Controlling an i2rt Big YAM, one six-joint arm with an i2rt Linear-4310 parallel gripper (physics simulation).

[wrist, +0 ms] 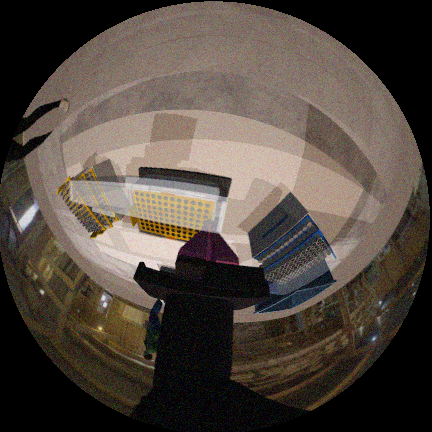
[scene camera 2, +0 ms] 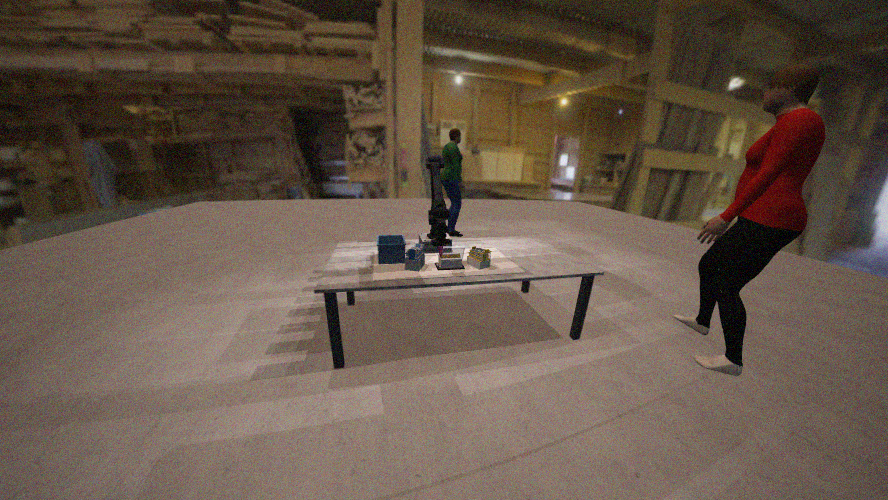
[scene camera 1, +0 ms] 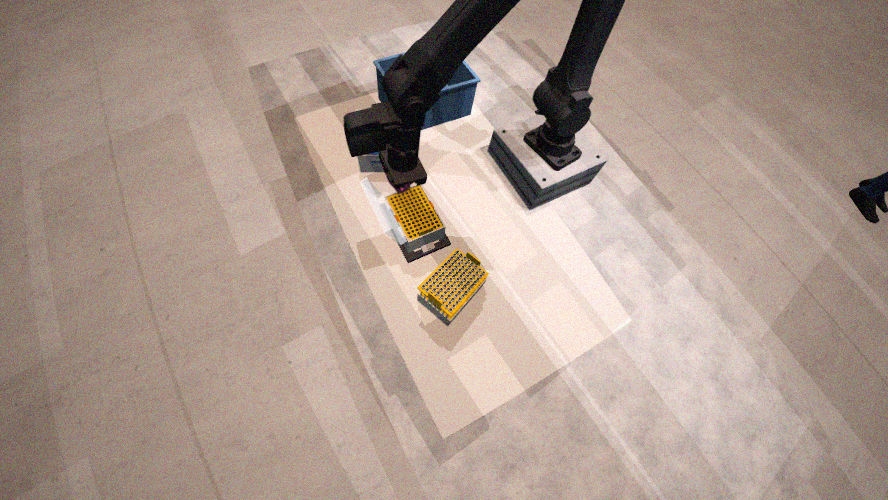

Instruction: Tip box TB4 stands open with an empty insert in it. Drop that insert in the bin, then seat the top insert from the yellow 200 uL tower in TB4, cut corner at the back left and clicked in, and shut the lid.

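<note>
Tip box TB4 stands with its clear lid open. A yellow perforated insert lies in its top and looks level; the wrist view sees it partly through the lid. The cut corner and the clicks cannot be made out. My gripper is shut with its magenta fingers together and nothing visible between them, at the insert's end nearer the bin. The yellow tower stands beside TB4, turned at an angle. The blue bin stands at the other end.
A blue and grey rack stands between TB4 and the bin, partly hidden by the arm in scene camera 1. TB4 sits on a black base. The arm's pedestal stands to the right. Two people stand off the table.
</note>
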